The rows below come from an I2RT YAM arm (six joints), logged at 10 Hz.
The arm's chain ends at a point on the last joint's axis. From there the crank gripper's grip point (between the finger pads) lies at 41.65 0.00 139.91 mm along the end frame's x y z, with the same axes.
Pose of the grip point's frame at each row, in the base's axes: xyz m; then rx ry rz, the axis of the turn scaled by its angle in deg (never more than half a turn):
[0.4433 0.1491 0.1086 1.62 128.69 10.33]
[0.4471 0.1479 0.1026 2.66 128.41 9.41]
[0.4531 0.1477 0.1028 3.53 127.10 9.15]
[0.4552 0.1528 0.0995 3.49 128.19 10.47]
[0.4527 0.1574 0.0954 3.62 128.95 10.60]
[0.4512 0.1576 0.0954 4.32 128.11 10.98]
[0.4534 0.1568 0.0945 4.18 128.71 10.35]
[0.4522 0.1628 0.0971 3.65 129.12 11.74]
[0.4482 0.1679 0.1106 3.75 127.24 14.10]
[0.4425 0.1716 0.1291 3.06 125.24 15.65]
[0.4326 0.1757 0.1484 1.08 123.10 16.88]
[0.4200 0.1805 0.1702 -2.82 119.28 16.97]
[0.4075 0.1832 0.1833 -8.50 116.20 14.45]
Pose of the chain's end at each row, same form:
[0.3611 0.1288 0.2275 1.62 128.69 10.33]
[0.3641 0.1298 0.2213 2.66 128.41 9.41]
[0.3672 0.1304 0.2196 3.53 127.10 9.15]
[0.3718 0.1329 0.2177 3.49 128.19 10.47]
[0.3709 0.1372 0.2146 3.62 128.95 10.60]
[0.3677 0.1369 0.2133 4.32 128.11 10.98]
[0.3710 0.1373 0.2134 4.18 128.71 10.35]
[0.3710 0.1404 0.2163 3.65 129.12 11.74]
[0.3637 0.1408 0.2265 3.75 127.24 14.10]
[0.3545 0.1412 0.2415 3.06 125.24 15.65]
[0.3412 0.1420 0.2571 1.08 123.10 16.88]
[0.3225 0.1447 0.2728 -2.82 119.28 16.97]
[0.3052 0.1491 0.2817 -8.50 116.20 14.45]

